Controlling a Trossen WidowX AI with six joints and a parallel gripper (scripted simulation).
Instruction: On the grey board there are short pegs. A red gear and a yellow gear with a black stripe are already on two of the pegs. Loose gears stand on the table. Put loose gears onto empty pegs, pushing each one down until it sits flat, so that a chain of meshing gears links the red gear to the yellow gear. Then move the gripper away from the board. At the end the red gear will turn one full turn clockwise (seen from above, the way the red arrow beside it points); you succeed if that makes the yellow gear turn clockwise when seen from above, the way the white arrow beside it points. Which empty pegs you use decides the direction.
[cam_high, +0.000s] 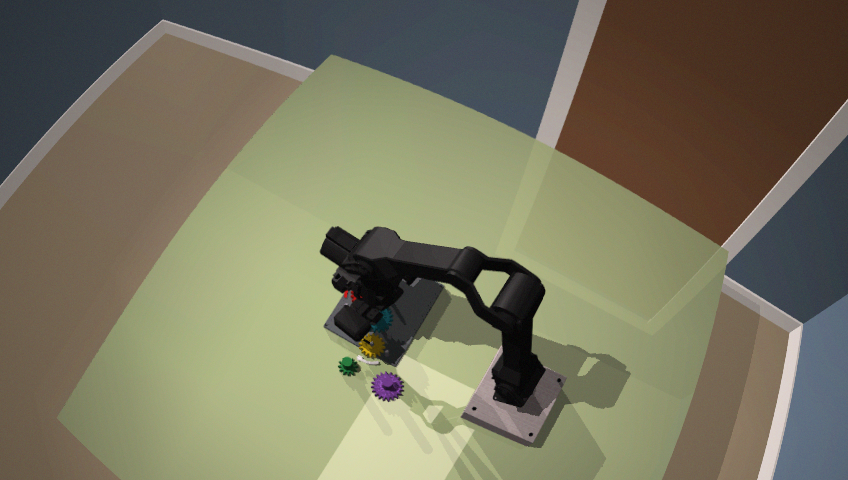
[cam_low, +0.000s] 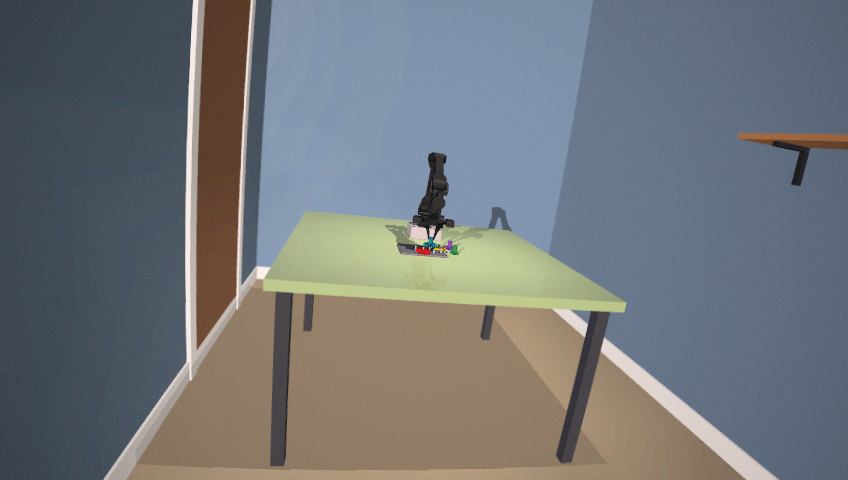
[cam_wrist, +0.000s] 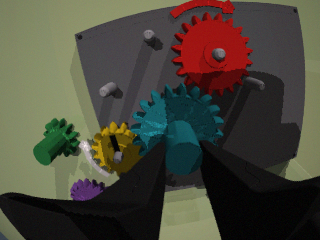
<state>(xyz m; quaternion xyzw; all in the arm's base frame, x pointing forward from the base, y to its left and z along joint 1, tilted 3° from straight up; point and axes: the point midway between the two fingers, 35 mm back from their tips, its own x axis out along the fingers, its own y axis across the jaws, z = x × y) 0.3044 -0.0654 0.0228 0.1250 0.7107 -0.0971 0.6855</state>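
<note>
Now: the grey board 40 mm to the right of my gripper tip and 50 mm below it. Also, from my gripper tip: red gear (40 mm ahead, 50 mm to the right, 40 mm below); then yellow gear (10 mm behind, 50 mm to the left, 40 mm below); then teal gear (10 mm below).
</note>
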